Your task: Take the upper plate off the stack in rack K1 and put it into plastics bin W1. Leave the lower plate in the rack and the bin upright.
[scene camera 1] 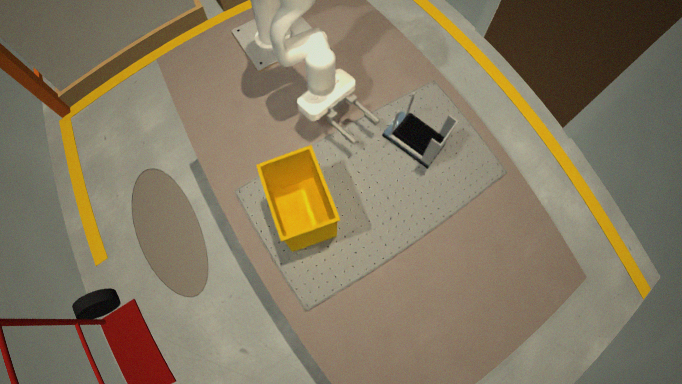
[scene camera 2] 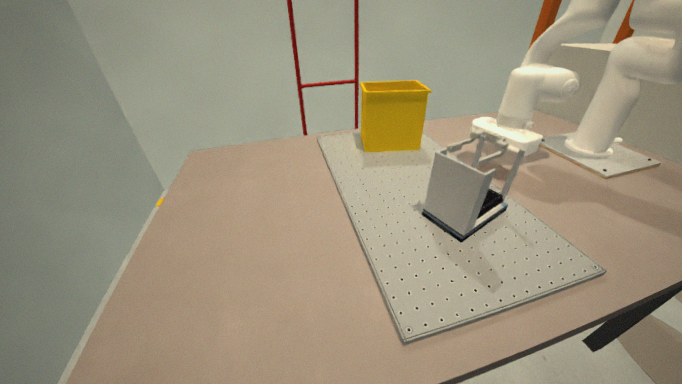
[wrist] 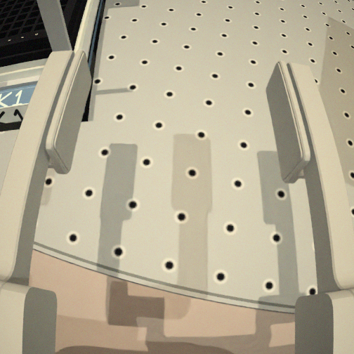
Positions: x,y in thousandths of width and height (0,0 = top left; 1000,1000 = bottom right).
Scene:
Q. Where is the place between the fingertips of my gripper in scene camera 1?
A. At 537,345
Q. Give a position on a yellow bin W1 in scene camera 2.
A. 576,293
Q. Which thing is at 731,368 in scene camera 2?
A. My gripper.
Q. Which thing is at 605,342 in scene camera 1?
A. A black plate.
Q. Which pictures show the yellow bin W1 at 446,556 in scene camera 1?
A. Scene camera 1 and scene camera 2 only.

